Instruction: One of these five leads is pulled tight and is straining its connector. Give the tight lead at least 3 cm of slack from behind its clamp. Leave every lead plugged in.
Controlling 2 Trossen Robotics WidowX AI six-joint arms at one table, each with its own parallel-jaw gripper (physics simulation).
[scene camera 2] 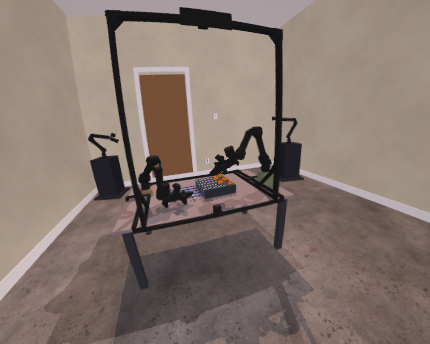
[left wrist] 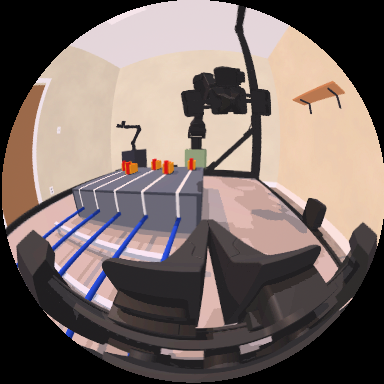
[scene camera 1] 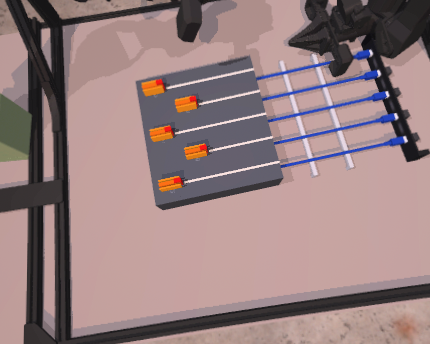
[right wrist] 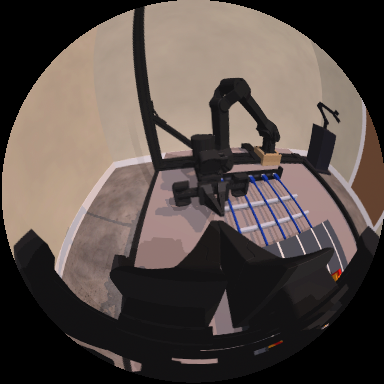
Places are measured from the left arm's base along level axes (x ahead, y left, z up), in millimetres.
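Pixels of known places: left gripper, fingertip midpoint: (scene camera 2: 193, 192) (left wrist: 206, 224) (scene camera 1: 288, 43) (right wrist: 222, 215); right gripper, fingertip midpoint: (scene camera 2: 209, 173) (left wrist: 232, 101) (right wrist: 215, 225); left arm's base, link origin: (scene camera 2: 145, 188) (right wrist: 267, 149); right arm's base, link origin: (scene camera 2: 265, 170) (left wrist: 195, 148).
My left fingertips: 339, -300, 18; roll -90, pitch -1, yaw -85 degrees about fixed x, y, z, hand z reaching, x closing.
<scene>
Ahead of a thing's pixels: the offset from my left fingertips to its middle, as dx, dy, dz. "*": to the spot under its first point.
Five leads run side by side, white over the grey block (scene camera 1: 215, 186) (left wrist: 167, 197) and blue beyond it, such as the lowest lead @[* -53, +251, -45] (scene camera 1: 340, 154). They end in orange-and-red connectors, such as the lowest @[* +294, +256, +19] (scene camera 1: 170, 183), at staggered places on the block. Blue pieces, such as @[* -170, +249, -41] (scene camera 1: 398, 141), join them to a black rail @[* -188, +196, -32] (scene camera 1: 400, 114). Which lead is tight I cannot tell. My left gripper (scene camera 1: 291, 44) (scene camera 2: 190, 194) (left wrist: 206, 224) (right wrist: 222, 215) is shut and empty, beside the uppermost lead; its side part hides some of that lead. My right gripper (scene camera 2: 212, 173) (right wrist: 215, 225) is shut and empty, raised above the table.
Two white bars (scene camera 1: 298, 120) (scene camera 1: 332, 112) lie crosswise at the blue leads, between block and rail. Black frame beams (scene camera 1: 240, 311) edge the table. Part of my right arm's gripper assembly shows at the top edge of scene camera 1. A green block (left wrist: 195, 157) stands at my right arm's base.
</scene>
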